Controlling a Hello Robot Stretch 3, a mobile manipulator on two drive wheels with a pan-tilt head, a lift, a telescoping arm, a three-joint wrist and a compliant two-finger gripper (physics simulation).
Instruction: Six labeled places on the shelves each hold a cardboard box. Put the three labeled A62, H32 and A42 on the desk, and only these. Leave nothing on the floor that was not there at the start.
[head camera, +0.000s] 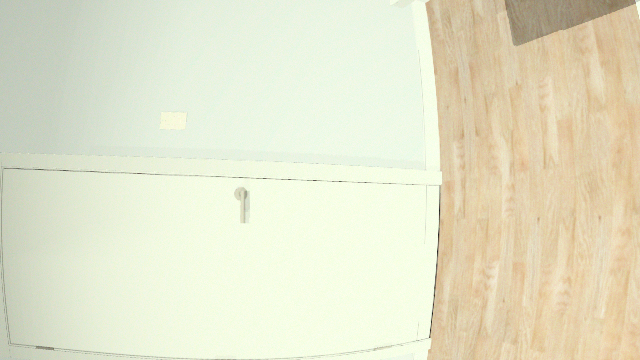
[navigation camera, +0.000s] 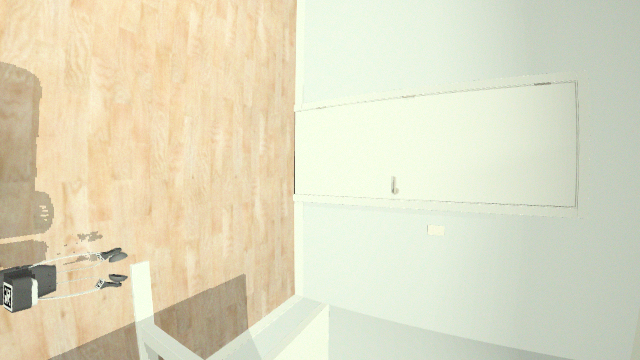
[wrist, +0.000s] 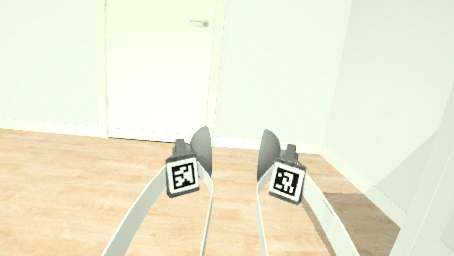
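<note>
My gripper is open and empty, its two dark fingertips apart with wooden floor showing between them. In the navigation camera it is at the lower left, beside a white furniture leg that looks like part of the desk. A pale upright part at the right edge of the wrist view stands to the right of the fingers. The labeled cardboard boxes and the shelves do not show in the head, navigation or wrist view.
A closed white door with a lever handle is in the far wall. A small wall plate is beside it. A dark shadow lies on the wooden floor.
</note>
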